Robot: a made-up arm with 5 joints.
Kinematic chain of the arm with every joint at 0, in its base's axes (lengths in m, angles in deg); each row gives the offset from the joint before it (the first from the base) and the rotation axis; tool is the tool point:
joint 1: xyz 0 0 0.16 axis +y
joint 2: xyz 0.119 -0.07 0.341 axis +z
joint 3: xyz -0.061 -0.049 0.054 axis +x
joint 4: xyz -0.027 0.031 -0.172 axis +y
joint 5: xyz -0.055 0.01 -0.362 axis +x
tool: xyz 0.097 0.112 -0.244
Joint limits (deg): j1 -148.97..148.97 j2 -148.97..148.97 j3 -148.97..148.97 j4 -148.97..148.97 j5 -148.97..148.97
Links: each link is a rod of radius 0.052 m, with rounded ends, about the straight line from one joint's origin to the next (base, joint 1, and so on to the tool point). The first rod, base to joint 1, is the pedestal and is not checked.
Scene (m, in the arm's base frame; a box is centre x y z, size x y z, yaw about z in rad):
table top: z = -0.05
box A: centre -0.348 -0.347 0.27 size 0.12 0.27 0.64 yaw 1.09
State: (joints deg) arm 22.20 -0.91 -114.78 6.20 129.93
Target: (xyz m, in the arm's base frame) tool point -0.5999 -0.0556 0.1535
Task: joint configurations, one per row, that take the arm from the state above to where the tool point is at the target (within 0.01 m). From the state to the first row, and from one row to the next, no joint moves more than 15 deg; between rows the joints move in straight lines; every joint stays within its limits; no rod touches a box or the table.
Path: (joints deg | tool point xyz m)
1: 24.82 -13.97 -112.91 14.37 122.50 | 0.0914 -0.4497 0.4985
2: 27.43 -27.02 -111.05 22.54 115.08 | -0.0123 -0.4096 0.5207
3: 30.05 -40.08 -109.18 30.72 107.65 | -0.1058 -0.3271 0.5487
4: 32.67 -53.14 -107.32 38.89 100.23 | -0.1745 -0.2036 0.5724
5: 35.28 -66.20 -105.45 47.06 92.80 | -0.2060 -0.0479 0.5790
6: 37.90 -79.25 -103.58 55.23 85.37 | -0.1917 0.1235 0.5558
7: 23.33 -69.15 -99.60 61.09 76.36 | -0.3299 0.0859 0.4706
8: 8.77 -59.05 -95.62 66.95 67.35 | -0.4265 0.0504 0.3486
9: -5.80 -48.95 -91.64 72.81 58.34 | -0.4771 0.0176 0.2091
10: -15.52 -55.94 -100.62 60.51 65.79 | -0.5213 -0.0264 0.1833
11: -25.23 -62.92 -109.59 48.21 73.24 | -0.5631 -0.0500 0.1673
12: -34.95 -69.90 -118.57 35.92 80.69 | -0.5999 -0.0556 0.1535

